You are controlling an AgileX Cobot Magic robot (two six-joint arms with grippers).
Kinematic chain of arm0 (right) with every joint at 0, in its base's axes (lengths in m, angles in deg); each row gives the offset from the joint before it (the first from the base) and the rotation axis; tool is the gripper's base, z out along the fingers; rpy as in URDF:
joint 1: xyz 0 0 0.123 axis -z
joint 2: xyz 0 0 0 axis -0.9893 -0.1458 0
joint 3: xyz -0.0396 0.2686 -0.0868 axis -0.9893 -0.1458 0
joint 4: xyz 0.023 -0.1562 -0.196 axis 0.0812 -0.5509 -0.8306
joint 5: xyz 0 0 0 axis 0.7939 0.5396 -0.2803
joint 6: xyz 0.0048 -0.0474 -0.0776 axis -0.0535 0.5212 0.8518
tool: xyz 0 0 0 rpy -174.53 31.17 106.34
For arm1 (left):
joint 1: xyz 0 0 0.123 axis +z
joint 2: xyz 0 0 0 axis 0.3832 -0.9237 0
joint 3: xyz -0.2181 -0.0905 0.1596 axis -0.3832 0.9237 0
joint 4: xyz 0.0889 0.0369 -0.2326 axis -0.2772 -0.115 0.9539
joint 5: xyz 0 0 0 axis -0.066 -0.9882 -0.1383
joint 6: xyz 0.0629 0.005 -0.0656 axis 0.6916 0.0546 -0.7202
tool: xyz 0 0 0 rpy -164.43 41.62 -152.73
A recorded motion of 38 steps. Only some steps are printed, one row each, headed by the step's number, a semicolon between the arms.
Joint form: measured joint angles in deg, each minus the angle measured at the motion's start. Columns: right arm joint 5, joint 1, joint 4, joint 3, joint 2, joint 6; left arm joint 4, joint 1, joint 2, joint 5, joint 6, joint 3.
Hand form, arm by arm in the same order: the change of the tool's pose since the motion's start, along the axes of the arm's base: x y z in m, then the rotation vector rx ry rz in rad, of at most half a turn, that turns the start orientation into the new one. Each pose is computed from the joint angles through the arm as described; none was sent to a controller.
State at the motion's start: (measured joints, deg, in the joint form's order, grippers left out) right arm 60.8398 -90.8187 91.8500 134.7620 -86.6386 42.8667; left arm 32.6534 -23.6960 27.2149 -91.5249 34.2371 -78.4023
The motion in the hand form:
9: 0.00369 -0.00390 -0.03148 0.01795 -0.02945 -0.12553; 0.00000 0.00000 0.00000 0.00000 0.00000 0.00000
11: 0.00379 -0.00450 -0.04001 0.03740 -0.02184 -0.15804; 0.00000 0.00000 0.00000 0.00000 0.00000 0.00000
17: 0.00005 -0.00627 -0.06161 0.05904 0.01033 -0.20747; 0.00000 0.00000 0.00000 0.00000 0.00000 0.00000
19: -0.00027 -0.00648 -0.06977 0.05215 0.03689 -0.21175; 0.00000 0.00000 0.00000 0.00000 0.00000 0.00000
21: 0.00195 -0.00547 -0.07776 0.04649 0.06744 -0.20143; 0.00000 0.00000 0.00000 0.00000 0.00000 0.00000
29: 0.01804 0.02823 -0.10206 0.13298 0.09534 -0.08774; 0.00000 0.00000 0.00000 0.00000 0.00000 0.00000
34: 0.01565 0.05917 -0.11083 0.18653 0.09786 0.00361; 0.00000 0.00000 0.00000 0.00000 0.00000 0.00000
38: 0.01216 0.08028 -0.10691 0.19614 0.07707 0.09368; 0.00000 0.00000 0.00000 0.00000 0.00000 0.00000
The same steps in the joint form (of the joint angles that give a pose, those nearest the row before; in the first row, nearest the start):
9: -10.23 0.00 5.52 -8.13 0.70 6.29; 0.00 0.00 0.00 0.00 0.00 0.00
11: -12.31 0.00 8.31 -10.41 0.71 8.09; 0.00 0.00 0.00 0.00 0.00 0.00
17: -15.36 0.00 13.36 -15.67 0.71 11.94; 0.00 0.00 0.00 0.00 0.00 0.00
19: -15.63 0.00 13.75 -16.91 -0.02 12.39; 0.00 0.00 0.00 0.00 0.00 0.00
21: -15.16 0.00 14.29 -17.54 -1.76 13.41; 0.00 0.00 0.00 0.00 0.00 0.00
29: -14.54 -7.58 29.93 -17.73 -12.96 29.15; 0.00 0.00 0.00 0.00 0.00 0.00
34: -13.93 -15.29 39.08 -17.10 -18.12 37.04; 0.00 0.00 0.00 0.00 0.00 0.00
38: -13.59 -20.11 40.00 -14.55 -20.11 38.67; 0.00 0.00 0.00 0.00 0.00 0.00

